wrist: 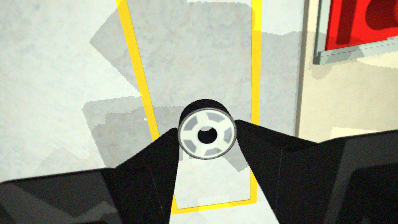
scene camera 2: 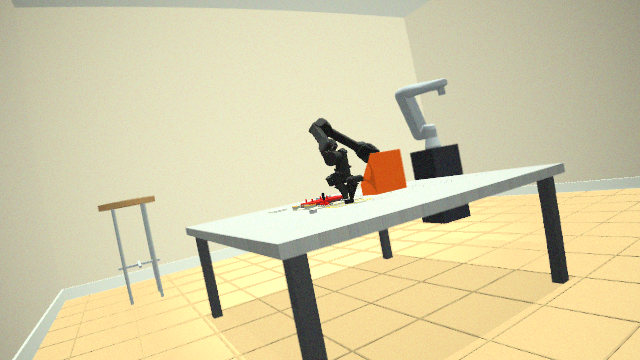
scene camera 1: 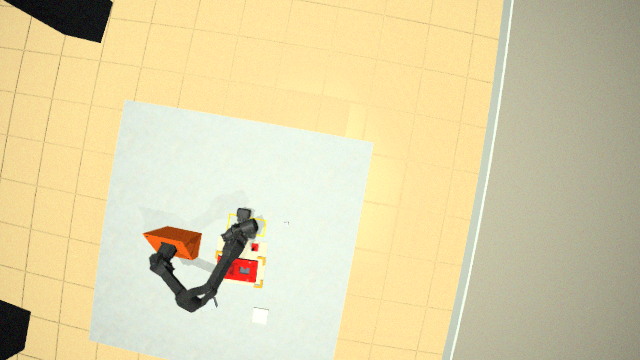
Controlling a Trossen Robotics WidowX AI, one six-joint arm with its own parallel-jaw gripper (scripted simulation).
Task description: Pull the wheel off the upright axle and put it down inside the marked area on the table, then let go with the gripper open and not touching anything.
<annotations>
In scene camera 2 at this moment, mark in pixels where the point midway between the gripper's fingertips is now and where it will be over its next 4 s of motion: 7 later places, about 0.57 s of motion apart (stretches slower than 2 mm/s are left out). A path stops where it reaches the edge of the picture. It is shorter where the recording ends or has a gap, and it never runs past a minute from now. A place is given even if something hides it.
The gripper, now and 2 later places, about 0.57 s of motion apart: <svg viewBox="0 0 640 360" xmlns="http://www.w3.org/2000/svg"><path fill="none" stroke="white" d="M349 201L346 189L355 173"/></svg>
</annotations>
